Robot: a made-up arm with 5 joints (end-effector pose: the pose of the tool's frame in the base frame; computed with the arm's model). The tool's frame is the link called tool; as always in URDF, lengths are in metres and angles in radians.
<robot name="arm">
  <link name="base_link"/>
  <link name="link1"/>
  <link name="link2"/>
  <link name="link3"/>
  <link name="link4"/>
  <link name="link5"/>
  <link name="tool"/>
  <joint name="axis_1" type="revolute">
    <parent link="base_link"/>
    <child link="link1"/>
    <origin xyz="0.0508 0 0.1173" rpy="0 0 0"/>
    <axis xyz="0 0 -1"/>
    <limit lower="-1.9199" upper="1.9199"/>
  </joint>
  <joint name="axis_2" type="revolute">
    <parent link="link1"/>
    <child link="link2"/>
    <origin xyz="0.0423 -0.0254 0.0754" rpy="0 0 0"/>
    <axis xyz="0 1 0"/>
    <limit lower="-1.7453" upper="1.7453"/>
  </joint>
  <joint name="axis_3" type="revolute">
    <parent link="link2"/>
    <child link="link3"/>
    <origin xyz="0.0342 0 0.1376" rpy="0 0 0"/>
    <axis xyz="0 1 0"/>
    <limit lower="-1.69" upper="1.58"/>
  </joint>
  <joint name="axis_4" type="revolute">
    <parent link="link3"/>
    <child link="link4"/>
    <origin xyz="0.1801 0 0.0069" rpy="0 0 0"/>
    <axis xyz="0 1 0"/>
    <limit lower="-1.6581" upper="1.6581"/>
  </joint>
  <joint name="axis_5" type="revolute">
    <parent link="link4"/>
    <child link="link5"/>
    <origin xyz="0.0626 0.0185 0" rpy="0 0 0"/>
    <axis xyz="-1 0 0"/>
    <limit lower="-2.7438" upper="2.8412"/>
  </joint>
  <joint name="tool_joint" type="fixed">
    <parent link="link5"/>
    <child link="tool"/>
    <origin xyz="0 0 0" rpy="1.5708 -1.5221 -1.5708"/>
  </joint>
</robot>
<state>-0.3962 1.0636 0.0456 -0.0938 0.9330</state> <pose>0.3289 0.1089 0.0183 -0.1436 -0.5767 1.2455</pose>
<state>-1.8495 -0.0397 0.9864 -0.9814 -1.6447</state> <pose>-0.0098 0.2369 0.1916 1.5746 0.3203 0.1210</pose>
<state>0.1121 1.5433 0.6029 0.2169 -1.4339</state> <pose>0.0938 -0.0118 -0.0365 -0.5560 0.6802 -1.5029</pose>
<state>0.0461 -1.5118 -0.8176 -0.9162 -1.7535</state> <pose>-0.2334 0.0062 0.3544 -1.2750 1.0582 -1.4676</pose>
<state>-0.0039 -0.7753 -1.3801 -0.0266 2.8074</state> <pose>-0.1198 -0.0076 0.5126 2.8386 0.5559 0.8962</pose>
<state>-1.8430 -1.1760 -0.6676 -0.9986 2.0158</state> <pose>0.1076 -0.1778 0.4672 -0.1399 -2.2513 -1.5723</pose>
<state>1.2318 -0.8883 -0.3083 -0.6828 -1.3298</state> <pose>0.0435 0.0001 0.5358 -0.2218 3.0188 -0.4543</pose>
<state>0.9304 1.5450 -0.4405 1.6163 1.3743</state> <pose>0.1712 -0.1731 -0.0213 1.0453 0.4957 0.3504</pose>
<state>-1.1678 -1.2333 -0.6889 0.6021 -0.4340</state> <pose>0.0065 -0.1215 0.4979 2.1328 -1.9693 0.1229</pose>
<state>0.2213 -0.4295 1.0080 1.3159 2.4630</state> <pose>0.1964 -0.0398 0.1800 0.3855 0.0997 2.1702</pose>
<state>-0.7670 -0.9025 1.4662 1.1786 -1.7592</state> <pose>0.1281 0.0649 0.1527 -0.1723 0.0502 -1.0382</pose>
